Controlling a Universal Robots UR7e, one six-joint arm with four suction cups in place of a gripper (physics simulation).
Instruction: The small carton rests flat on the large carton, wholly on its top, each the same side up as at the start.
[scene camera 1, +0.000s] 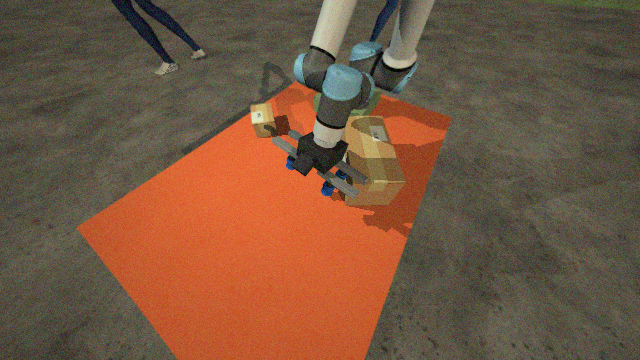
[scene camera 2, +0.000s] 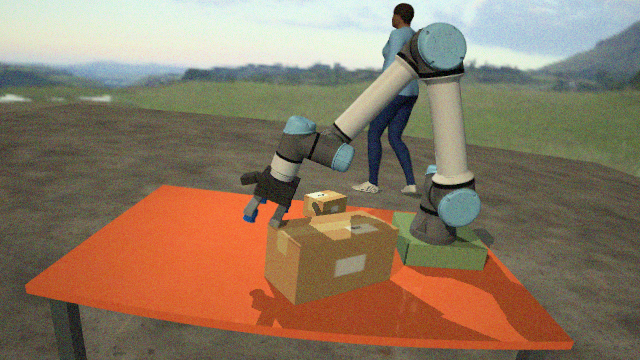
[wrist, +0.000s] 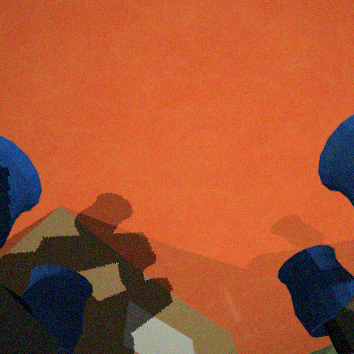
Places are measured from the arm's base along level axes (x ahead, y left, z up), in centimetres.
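Pixels of known places: hand at its tool point: (scene camera 1: 315, 173) (scene camera 2: 266, 214) (wrist: 184, 235); arm's base at its link origin: (scene camera 2: 432, 234).
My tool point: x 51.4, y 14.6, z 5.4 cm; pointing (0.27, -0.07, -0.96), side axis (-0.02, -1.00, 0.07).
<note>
For each thing: its top centre in the pictures, then the offset to it from my tool point. Level surfaces: height alone.
- small carton at its top centre: (scene camera 2: 326, 195) (scene camera 1: 261, 112) dz -5.1, dx -15.4, dy -43.4 cm
- large carton at its top centre: (scene camera 2: 335, 225) (scene camera 1: 369, 144) dz +2.4, dx -19.5, dy +8.4 cm
- orange table at its surface level: dz -13.0 cm
The small carton (scene camera 1: 267, 127) (scene camera 2: 331, 206) sits flat on the orange table, label up, at the far edge, apart from the large carton (scene camera 1: 380, 169) (scene camera 2: 320, 272) (wrist: 212, 327). The large carton stands on the table beside the arm's green base, tape and a white label on its top. My suction gripper (scene camera 1: 315, 175) (scene camera 2: 268, 212) is tilted and holds nothing. It hangs above the table, beside and partly over the large carton's end away from the base. In the wrist view its blue cups are bare, and the gripper's shadow falls across the large carton. The small carton does not show there.
The orange table (scene camera 1: 240, 250) (scene camera 2: 175, 260) (wrist: 175, 90) carries both cartons. The green base block (scene camera 2: 445, 257) under the arm stands behind the large carton, at the robot's end of the table. A person (scene camera 2: 395, 100) stands on the ground beyond the table.
</note>
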